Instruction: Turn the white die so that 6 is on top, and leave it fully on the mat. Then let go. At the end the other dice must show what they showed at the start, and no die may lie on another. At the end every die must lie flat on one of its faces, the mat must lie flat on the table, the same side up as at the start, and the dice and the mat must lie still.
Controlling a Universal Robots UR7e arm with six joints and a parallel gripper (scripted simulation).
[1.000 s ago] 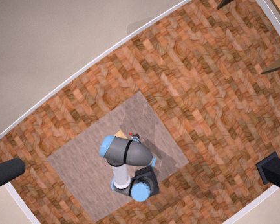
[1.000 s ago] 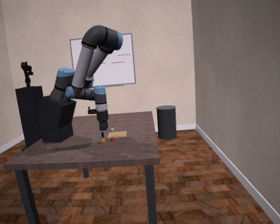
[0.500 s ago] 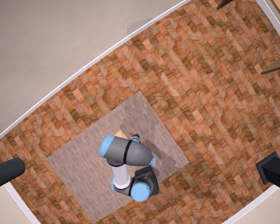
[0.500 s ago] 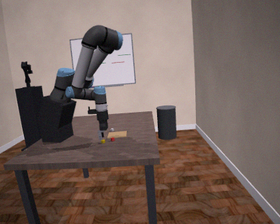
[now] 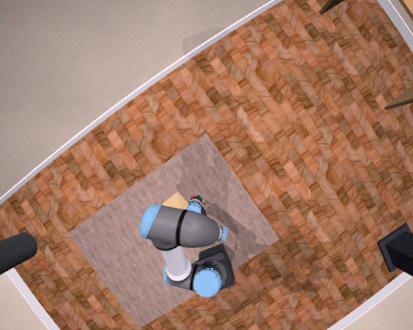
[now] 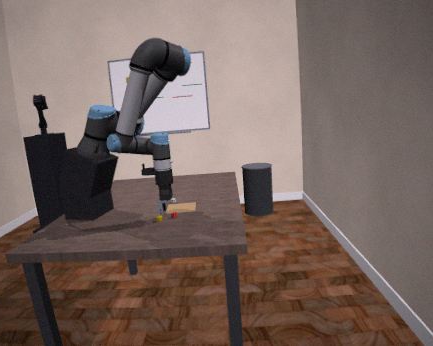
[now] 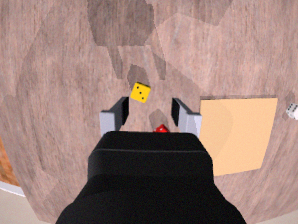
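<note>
The yellow die is 10 mm behind my hand, 10 mm to the right of it and 40 mm below it. Also, from my hand: white die: 20 mm behind, 260 mm to the left, 40 mm below; then red die: 50 mm ahead, 20 mm to the left, 40 mm below; then tan mat: 50 mm ahead, 150 mm to the left, 50 mm below.
</note>
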